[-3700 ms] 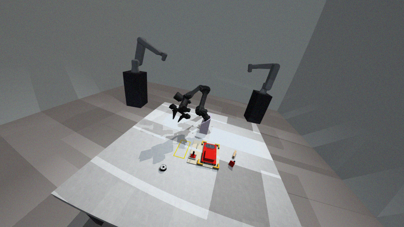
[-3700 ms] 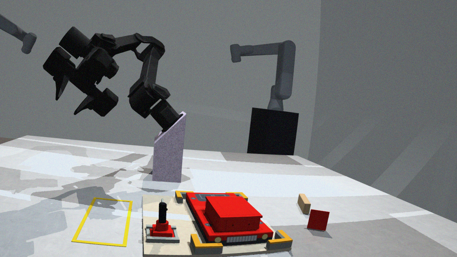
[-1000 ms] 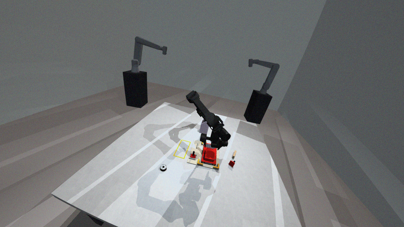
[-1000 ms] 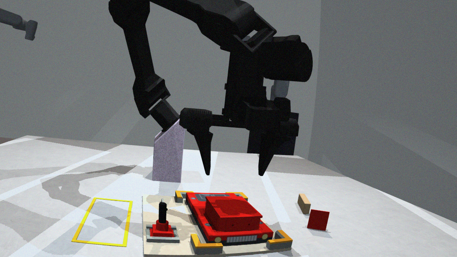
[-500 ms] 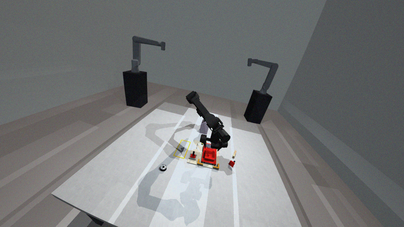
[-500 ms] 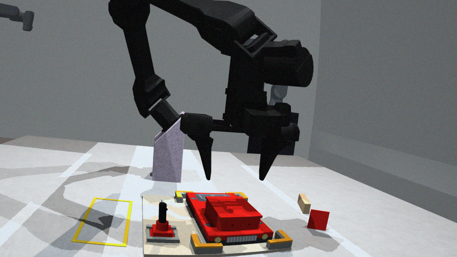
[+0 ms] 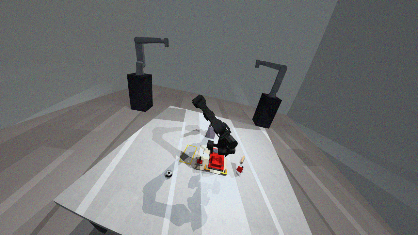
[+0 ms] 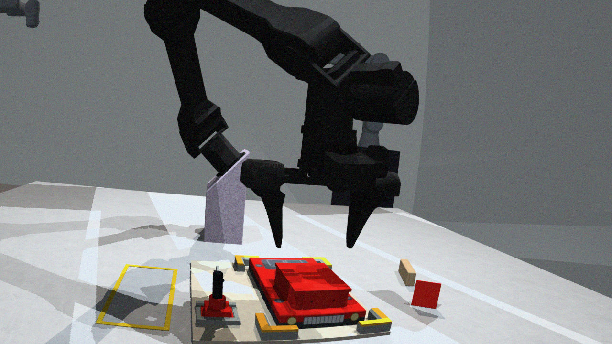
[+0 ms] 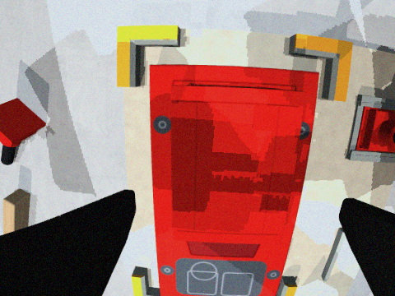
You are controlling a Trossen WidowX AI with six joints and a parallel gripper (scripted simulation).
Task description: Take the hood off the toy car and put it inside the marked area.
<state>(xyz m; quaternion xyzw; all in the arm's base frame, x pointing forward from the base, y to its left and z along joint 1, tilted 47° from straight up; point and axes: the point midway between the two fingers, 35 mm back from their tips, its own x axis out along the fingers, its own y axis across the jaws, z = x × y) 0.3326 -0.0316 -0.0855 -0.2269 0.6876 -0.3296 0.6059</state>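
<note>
The red hood lies 5 cm below my gripper tip. Also, from my gripper tip: tan block: 22 cm to the left, 8 cm below, 7 cm behind; red mount: 12 cm to the right, 5 cm below, 1 cm ahead; black wheel: 30 cm to the right, 15 cm ahead, 8 cm below.
</note>
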